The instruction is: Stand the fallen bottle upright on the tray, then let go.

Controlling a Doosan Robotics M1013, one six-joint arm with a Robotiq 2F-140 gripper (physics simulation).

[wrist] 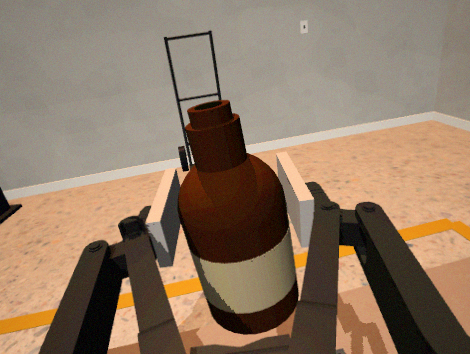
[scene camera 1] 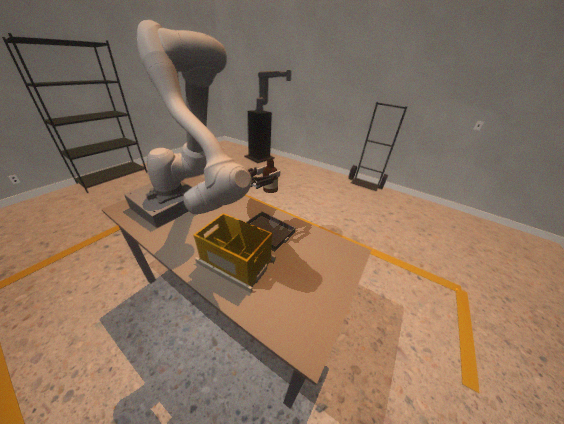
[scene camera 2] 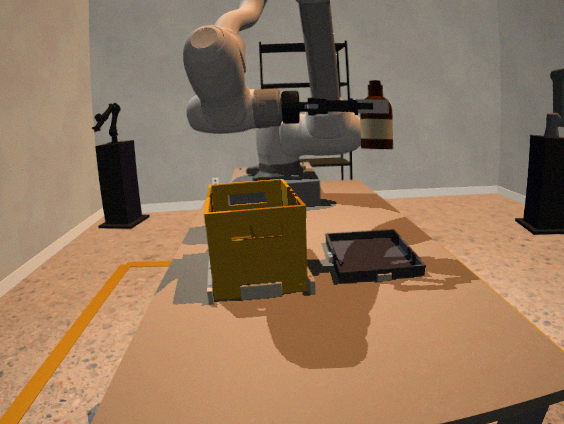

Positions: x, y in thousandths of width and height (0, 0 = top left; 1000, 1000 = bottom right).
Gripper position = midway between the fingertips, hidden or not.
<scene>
I see my gripper (scene camera 2: 684, 251) and a brown bottle (scene camera 2: 668, 305).
The brown bottle also shows in the wrist view (wrist: 493, 581). My gripper is seen too in the wrist view (wrist: 486, 507).
</scene>
